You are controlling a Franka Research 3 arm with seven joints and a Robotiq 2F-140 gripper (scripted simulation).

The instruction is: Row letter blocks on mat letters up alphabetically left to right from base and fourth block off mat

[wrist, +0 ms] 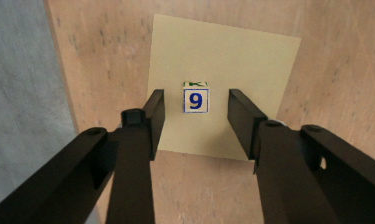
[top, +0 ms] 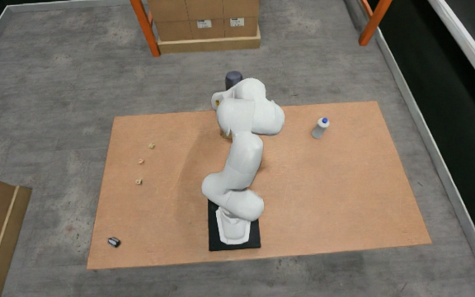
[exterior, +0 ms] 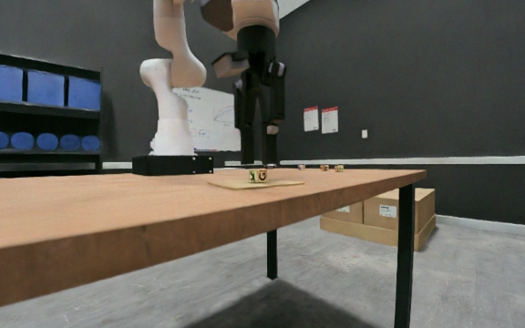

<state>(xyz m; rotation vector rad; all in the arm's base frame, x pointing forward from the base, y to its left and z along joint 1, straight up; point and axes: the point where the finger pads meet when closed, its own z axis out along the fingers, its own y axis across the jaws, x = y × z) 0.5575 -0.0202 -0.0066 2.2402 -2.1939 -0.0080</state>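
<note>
Right now the pale yellow mat is 7 cm below my hand and 2 cm behind it. Round my hand: block: 52 cm to the left, 13 cm behind, 6 cm below; white bottle: 51 cm to the right, 8 cm behind, 1 cm above; black object: 68 cm behind, 65 cm to the left, 5 cm below.
</note>
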